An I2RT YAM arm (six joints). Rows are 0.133 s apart.
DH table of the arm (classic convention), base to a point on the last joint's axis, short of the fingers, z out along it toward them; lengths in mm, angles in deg. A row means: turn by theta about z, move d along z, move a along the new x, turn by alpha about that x. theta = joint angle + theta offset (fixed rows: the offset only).
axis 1: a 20, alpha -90, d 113.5, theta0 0
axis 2: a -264, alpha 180, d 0, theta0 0
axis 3: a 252.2, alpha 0, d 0, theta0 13.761
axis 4: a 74, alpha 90, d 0, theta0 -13.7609
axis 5: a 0, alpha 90, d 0, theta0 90
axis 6: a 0, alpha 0, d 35.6, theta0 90
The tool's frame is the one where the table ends.
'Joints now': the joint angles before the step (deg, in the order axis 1, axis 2, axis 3, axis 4, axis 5, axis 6). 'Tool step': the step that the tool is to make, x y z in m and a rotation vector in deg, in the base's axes. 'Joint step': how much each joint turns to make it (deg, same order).
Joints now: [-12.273, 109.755, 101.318, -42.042, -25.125, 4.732]
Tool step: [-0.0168, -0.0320, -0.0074, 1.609, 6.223, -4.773]
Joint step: [-4.766, 0.033, -0.033, -6.360, 0.021, -0.001]
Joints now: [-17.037, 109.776, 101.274, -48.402, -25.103, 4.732]
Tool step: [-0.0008, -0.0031, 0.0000, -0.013, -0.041, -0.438]
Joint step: [-0.438, -0.007, -0.020, 0.056, 0.000, 0.000]
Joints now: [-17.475, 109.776, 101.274, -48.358, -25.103, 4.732]
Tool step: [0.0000, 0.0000, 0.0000, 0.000, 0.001, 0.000]
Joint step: [0.000, 0.000, 0.001, -0.001, 0.000, 0.000]
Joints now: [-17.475, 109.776, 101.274, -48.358, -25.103, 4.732]
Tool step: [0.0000, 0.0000, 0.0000, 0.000, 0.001, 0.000]
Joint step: [0.000, 0.000, 0.001, -0.001, 0.000, 0.000]
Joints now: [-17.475, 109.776, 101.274, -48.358, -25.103, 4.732]
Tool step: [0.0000, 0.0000, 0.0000, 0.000, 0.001, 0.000]
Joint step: [0.000, 0.000, 0.001, -0.001, 0.000, 0.000]
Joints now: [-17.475, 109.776, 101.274, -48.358, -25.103, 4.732]
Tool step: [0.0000, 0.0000, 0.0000, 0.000, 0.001, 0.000]
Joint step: [0.000, 0.000, 0.001, -0.001, 0.000, 0.000]
